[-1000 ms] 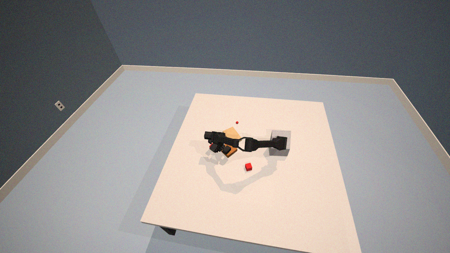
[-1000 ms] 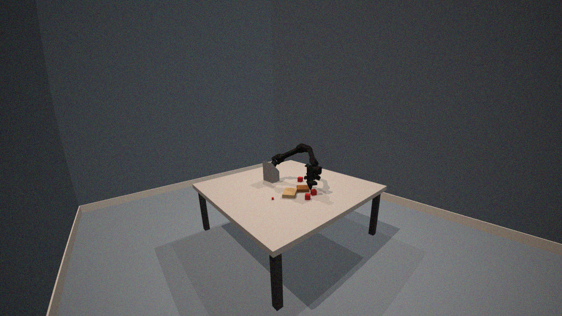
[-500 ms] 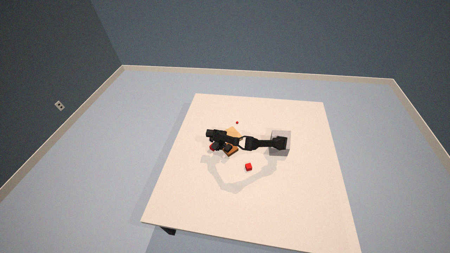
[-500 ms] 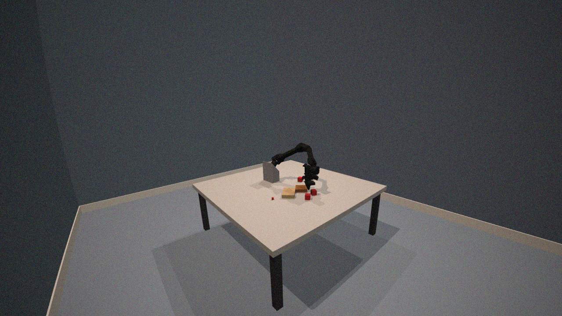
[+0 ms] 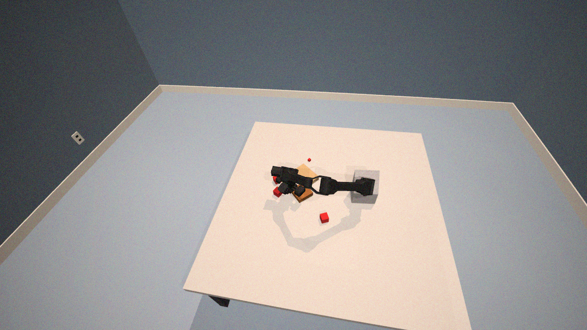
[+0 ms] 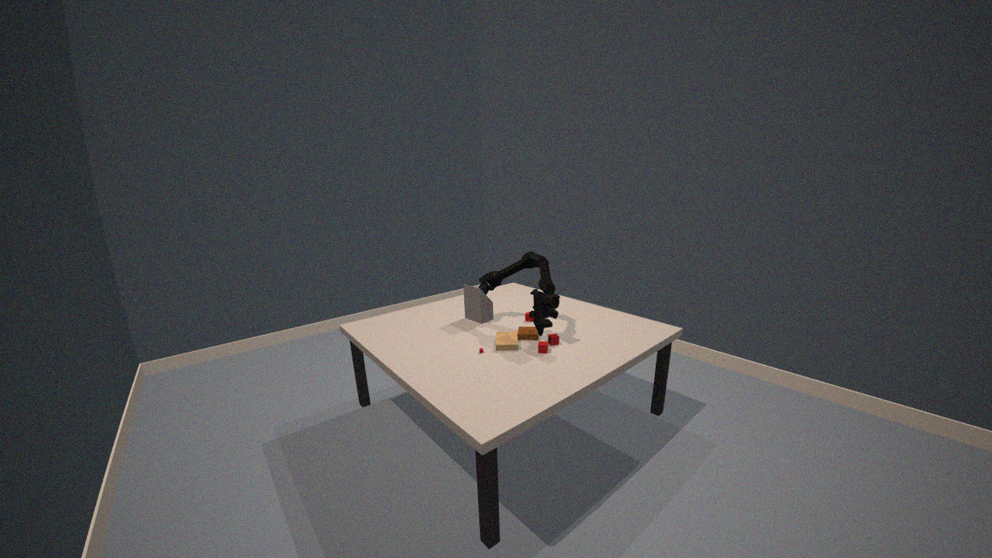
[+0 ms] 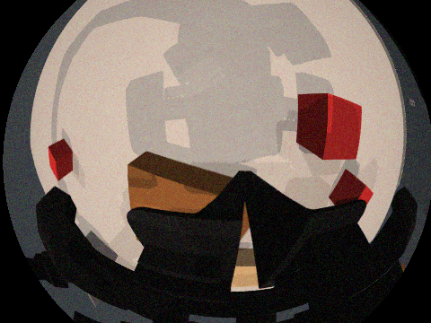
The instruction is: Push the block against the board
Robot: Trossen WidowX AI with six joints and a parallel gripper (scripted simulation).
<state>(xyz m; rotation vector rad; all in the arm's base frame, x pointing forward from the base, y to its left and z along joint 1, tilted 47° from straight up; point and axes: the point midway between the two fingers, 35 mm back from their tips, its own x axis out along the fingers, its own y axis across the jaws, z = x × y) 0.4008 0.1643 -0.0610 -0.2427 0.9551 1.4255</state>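
The orange-brown square block is 70 mm behind my gripper tip and 20 mm to the right of it. Round my gripper tip: tan board (160 mm to the right, 60 mm behind); tiny red cube (310 mm to the right, 50 mm behind, 10 mm below).
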